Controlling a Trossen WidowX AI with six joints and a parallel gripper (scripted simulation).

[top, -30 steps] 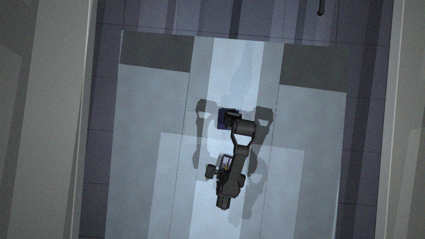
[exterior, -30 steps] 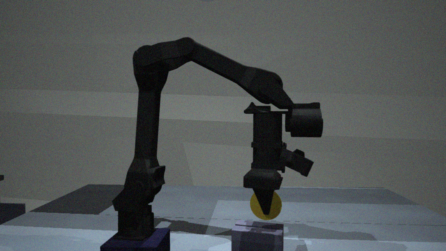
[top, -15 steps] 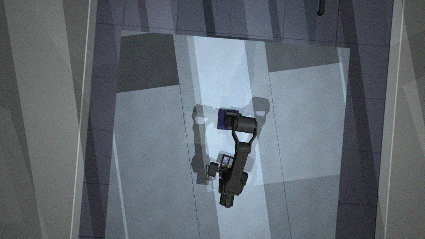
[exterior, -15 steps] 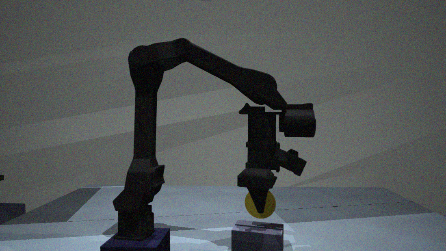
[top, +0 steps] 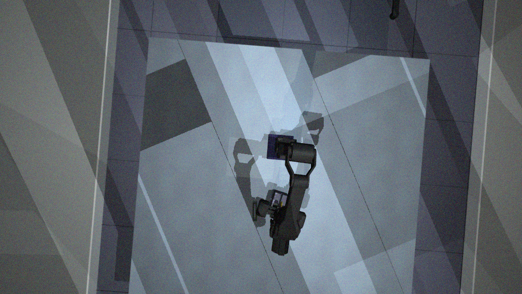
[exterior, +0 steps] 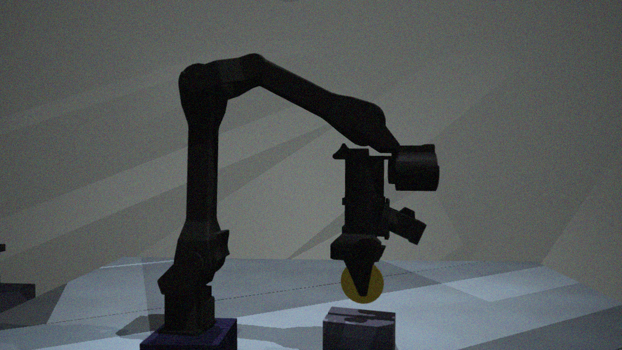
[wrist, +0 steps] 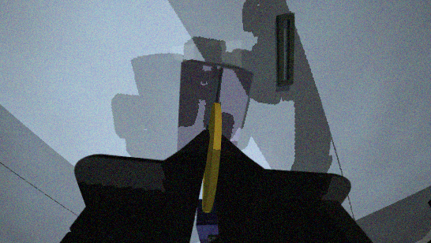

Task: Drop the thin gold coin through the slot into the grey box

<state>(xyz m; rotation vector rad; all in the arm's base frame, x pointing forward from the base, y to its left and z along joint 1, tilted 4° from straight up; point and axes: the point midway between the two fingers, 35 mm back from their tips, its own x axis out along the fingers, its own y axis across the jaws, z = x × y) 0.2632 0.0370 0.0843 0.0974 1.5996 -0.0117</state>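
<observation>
The gold coin lies 2 cm above my gripper tip.
</observation>
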